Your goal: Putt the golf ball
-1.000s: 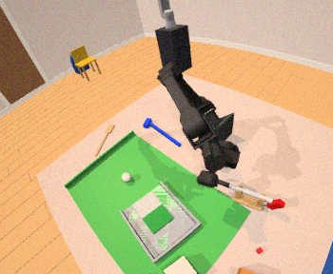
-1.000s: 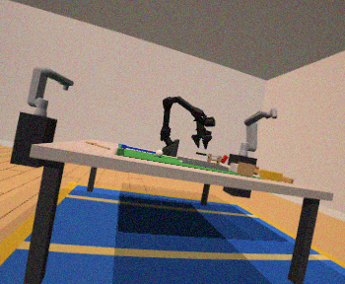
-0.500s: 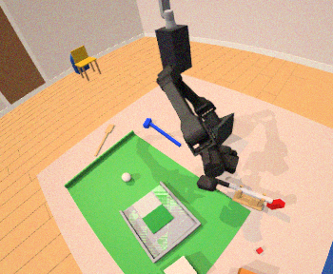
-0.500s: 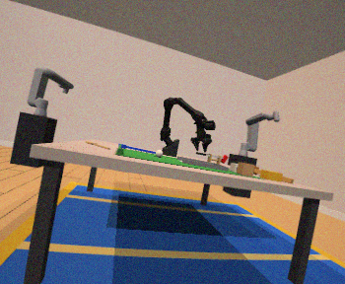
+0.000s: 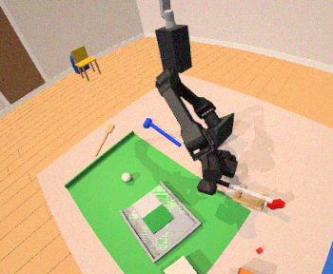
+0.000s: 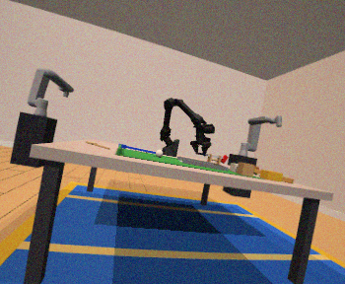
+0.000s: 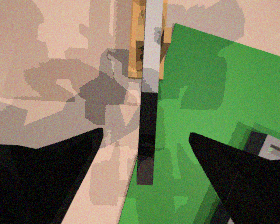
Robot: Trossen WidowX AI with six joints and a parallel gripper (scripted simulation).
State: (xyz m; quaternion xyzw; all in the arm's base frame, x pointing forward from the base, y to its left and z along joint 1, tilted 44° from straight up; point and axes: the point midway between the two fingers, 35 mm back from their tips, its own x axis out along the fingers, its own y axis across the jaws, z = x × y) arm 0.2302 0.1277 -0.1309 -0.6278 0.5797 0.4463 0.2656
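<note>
Now: the blue stick 7 cm behind my gripper tip, 44 cm to the right of it and 4 cm below it. The rest, counted from my gripper tip: wooden rack (4 cm behind, 12 cm to the left, 2 cm below); then white golf ball (23 cm ahead, 34 cm to the right, 3 cm below); then red cube (10 cm ahead, 26 cm to the left, 4 cm below).
</note>
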